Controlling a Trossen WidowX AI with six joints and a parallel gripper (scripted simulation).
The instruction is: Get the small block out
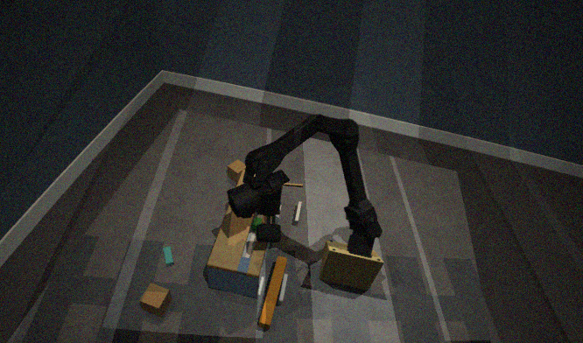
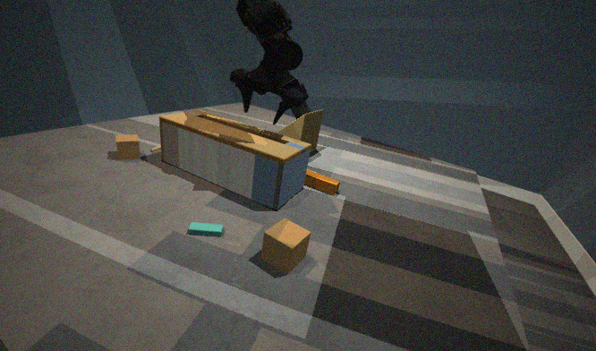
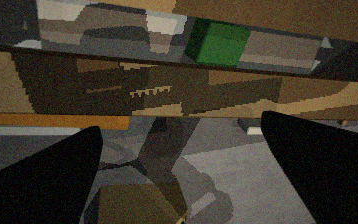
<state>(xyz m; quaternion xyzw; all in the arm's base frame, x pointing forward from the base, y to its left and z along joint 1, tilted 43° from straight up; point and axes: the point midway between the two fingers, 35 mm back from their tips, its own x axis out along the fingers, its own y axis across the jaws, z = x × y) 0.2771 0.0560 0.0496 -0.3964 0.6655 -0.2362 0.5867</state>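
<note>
My gripper tip is now 10 cm above the box, 4 cm to the left of it and 3 cm short of it. Round my gripper tip: green block 7 cm below, 4 cm to the right, 4 cm ahead; then orange cube 31 cm to the right, 19 cm ahead, 13 cm below.
</note>
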